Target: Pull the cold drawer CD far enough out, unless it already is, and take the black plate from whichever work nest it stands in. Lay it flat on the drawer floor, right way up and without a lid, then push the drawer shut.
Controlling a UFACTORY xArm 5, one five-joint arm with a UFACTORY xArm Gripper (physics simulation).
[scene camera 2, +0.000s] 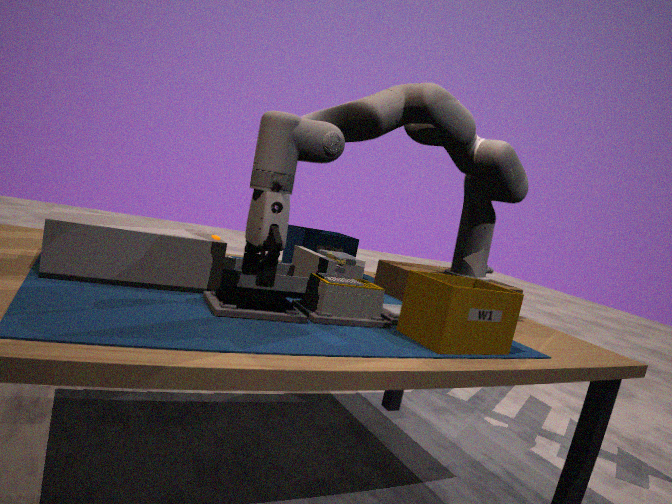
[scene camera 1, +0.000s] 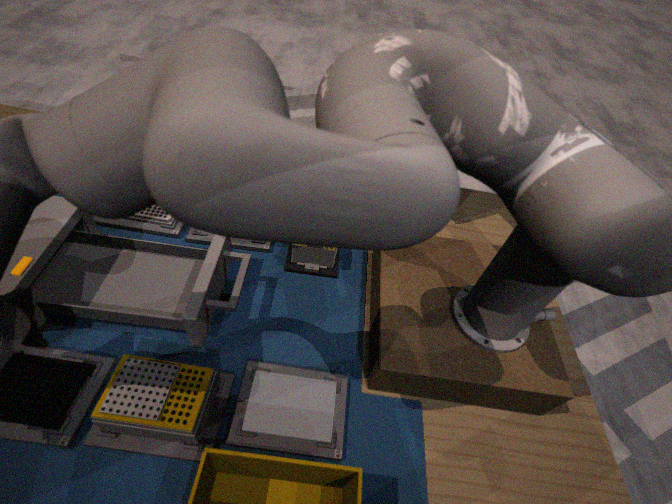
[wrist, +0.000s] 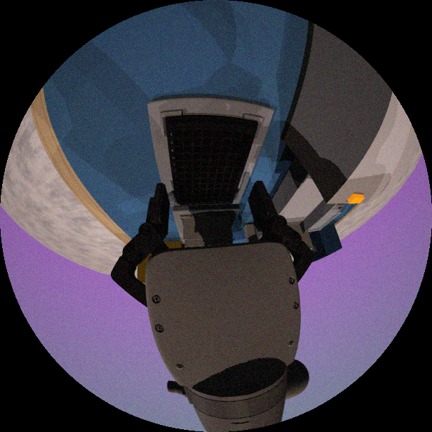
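Observation:
The black plate (scene camera 1: pixel 40 387) (scene camera 2: pixel 252 298) (wrist: pixel 212 160) stands in a grey-rimmed work nest (scene camera 1: pixel 67 434) (wrist: pixel 215 106) beside the cabinet. No lid shows on it. The cold drawer (scene camera 1: pixel 143 282) is pulled out, with its bare grey floor showing in scene camera 1. My gripper (scene camera 2: pixel 263 276) (wrist: pixel 210 190) is open and points down over the black plate. In the wrist view its two fingers stand apart on either side of the plate's near end, with nothing between them. Whether they reach below the plate's top is hard to tell.
The grey cabinet (scene camera 1: pixel 40 238) (scene camera 2: pixel 124 254) (wrist: pixel 345 100) adjoins the nest. A yellow-framed block with a holed top (scene camera 1: pixel 151 390) (scene camera 2: pixel 350 301) and a white plate (scene camera 1: pixel 290 404) stand on neighbouring nests. A yellow bin marked W1 (scene camera 1: pixel 279 466) (scene camera 2: pixel 455 320) stands near the table edge.

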